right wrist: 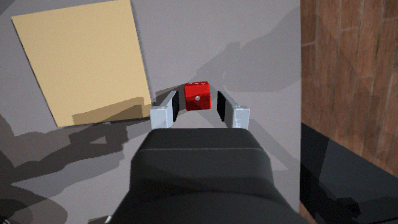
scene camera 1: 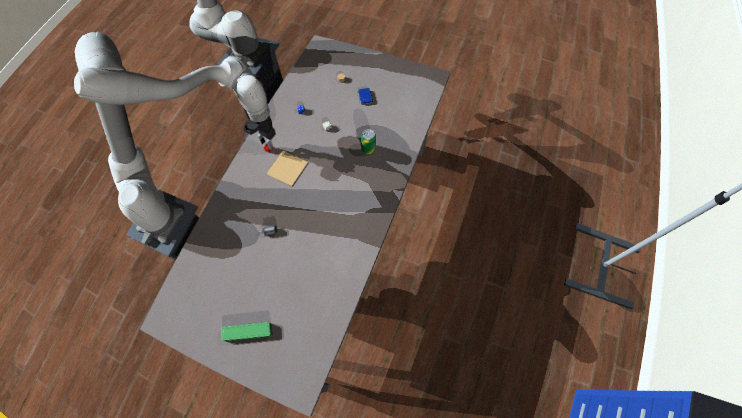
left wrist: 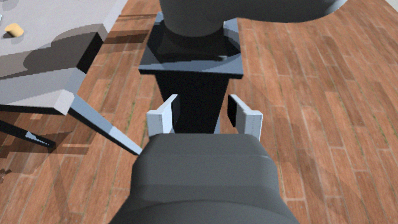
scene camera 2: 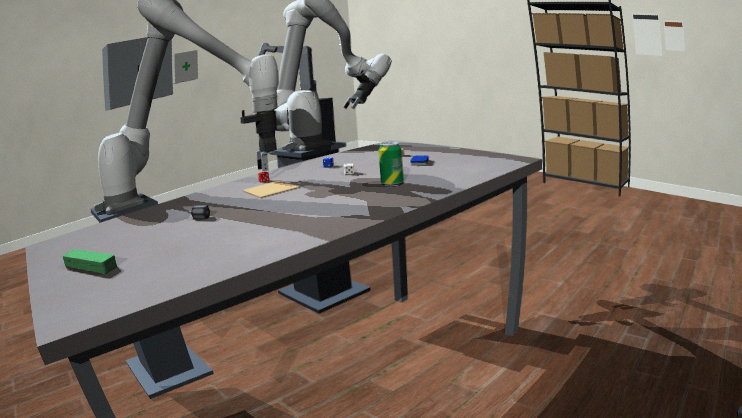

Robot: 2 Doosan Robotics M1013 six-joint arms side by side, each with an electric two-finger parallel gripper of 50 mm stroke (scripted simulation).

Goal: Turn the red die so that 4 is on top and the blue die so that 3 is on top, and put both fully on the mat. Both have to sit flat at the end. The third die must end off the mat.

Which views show the green block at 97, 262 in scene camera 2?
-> Scene camera 1 and scene camera 2 only.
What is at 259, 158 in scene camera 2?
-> My right gripper.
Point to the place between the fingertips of my left gripper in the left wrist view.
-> At 203, 104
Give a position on a green block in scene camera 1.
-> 258, 330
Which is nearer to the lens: the red die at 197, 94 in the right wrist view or the tan mat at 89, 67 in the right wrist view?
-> The red die.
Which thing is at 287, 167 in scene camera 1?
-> A tan mat.
